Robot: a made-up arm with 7 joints.
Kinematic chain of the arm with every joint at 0, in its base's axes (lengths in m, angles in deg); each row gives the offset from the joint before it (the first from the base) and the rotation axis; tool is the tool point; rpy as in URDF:
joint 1: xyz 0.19 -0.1 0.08 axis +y
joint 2: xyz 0.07 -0.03 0 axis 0.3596 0.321 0.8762
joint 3: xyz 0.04 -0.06 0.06 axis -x
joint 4: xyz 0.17 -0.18 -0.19 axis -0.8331 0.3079 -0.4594
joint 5: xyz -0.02 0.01 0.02 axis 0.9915 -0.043 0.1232
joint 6: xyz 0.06 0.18 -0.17 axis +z
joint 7: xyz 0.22 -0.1 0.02 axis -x
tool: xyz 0 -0.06 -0.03 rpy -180 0 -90
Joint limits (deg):
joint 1: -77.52..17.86
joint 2: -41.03..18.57
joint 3: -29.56..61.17
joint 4: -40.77..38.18
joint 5: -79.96..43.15
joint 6: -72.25..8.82
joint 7: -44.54..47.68
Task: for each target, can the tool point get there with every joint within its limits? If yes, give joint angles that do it. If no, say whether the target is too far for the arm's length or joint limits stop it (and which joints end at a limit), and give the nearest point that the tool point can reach.
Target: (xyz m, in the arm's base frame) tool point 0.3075 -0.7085 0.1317
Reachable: yes | joints -1.27 -34.39 23.98 14.64 -5.94 -31.33 11.06
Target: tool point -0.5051 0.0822 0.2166
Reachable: no: joint limits stop it (at a limit: joint 1, joint 2, joint 3, joint 4, joint 5, joint 7) | nearest point -0.2000 -0.3063 0.1766 | short by 0.496 m
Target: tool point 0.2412 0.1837 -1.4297
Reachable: no: too far | nearest point 0.4669 -0.0777 -0.5510 | short by 0.944 m
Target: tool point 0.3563 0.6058 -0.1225
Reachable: no: joint limits stop it (at a limit: joint 1, joint 2, joint 3, joint 6, joint 7) | nearest point 0.5833 0.1327 -0.2176 | short by 0.533 m
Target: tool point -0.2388 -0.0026 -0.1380
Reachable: no: joint limits stop it (at a limit: joint 1, joint 2, joint 3, joint 4, joint 6) | nearest point -0.1657 -0.3021 0.1167 | short by 0.400 m
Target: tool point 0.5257 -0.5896 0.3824
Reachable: yes | joints -56.12 1.19 14.91 20.15 -27.05 -19.51 21.07
